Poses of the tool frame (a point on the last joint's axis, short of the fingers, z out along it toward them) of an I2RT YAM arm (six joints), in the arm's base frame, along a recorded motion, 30 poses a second.
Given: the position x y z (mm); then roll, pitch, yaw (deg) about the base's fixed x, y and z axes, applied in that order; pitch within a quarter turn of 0, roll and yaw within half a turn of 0.
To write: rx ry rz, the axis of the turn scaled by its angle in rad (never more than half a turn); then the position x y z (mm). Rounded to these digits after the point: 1 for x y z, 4 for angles.
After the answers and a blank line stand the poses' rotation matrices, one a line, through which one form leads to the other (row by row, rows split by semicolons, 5 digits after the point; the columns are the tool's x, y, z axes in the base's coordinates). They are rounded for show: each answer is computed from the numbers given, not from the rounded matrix.
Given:
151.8 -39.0 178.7 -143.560 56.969 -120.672
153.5 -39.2 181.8 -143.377 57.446 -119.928
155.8 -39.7 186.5 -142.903 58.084 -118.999
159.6 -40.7 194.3 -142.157 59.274 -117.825
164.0 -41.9 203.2 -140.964 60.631 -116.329
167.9 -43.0 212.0 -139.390 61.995 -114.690
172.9 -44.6 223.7 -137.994 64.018 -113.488
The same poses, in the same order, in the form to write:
-0.6772 1.9083 -0.0349 151.8 -39.0 178.7
-0.6819 1.8987 -0.0242 153.5 -39.2 181.8
-0.6844 1.8858 -0.0144 155.8 -39.7 186.5
-0.6810 1.8657 0.0004 159.6 -40.7 194.3
-0.6750 1.8419 0.0140 164.0 -41.9 203.2
-0.6658 1.8172 0.0239 167.9 -43.0 212.0
-0.6433 1.7905 0.0402 172.9 -44.6 223.7

-0.27806 -0.43790 0.85494; -0.46884 0.83870 0.27710; -0.83838 -0.32377 -0.43852
-0.26846 -0.44469 0.85450; -0.46634 0.83619 0.28865; -0.84288 -0.32100 -0.43186
-0.25630 -0.44941 0.85577; -0.46239 0.83447 0.29974; -0.84882 -0.31888 -0.42168
-0.23849 -0.45222 0.85943; -0.45186 0.83501 0.31398; -0.85962 -0.31346 -0.40348
-0.21752 -0.45274 0.86471; -0.43956 0.83644 0.32736; -0.87148 -0.30888 -0.38094
-0.19613 -0.44970 0.87138; -0.42662 0.83926 0.33710; -0.88291 -0.30563 -0.35646
-0.17460 -0.44175 0.87999; -0.40179 0.84789 0.34591; -0.89893 -0.29317 -0.32553

